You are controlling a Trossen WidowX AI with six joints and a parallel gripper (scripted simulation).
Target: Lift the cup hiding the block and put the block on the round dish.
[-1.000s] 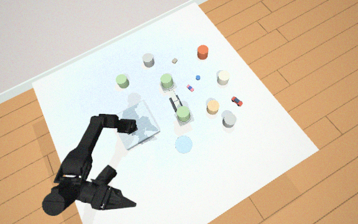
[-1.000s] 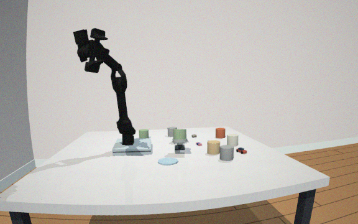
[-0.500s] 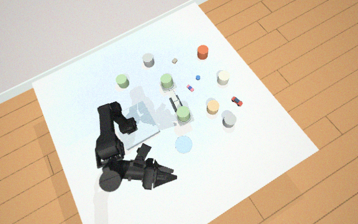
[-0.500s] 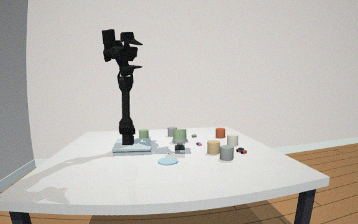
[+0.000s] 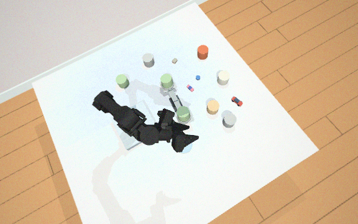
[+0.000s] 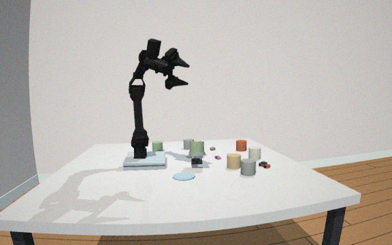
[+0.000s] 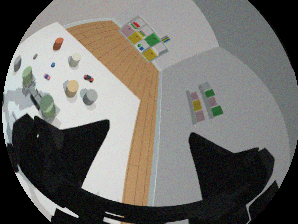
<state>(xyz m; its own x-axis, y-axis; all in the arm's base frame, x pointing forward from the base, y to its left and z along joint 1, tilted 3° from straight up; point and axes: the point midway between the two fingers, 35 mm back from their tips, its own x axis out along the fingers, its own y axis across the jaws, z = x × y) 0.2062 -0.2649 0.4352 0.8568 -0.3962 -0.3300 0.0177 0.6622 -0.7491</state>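
Now: the mint-green block 44 cm to the left of my gripper tip, 41 cm below it and 8 cm ahead of it. From my gripper tip the other things lie so: tan cup (41 cm below, 24 cm ahead, 14 cm to the left); then round light blue dish (44 cm below, 6 cm to the left, 3 cm behind); then balance beam (41 cm below, 31 cm to the left, 7 cm ahead).
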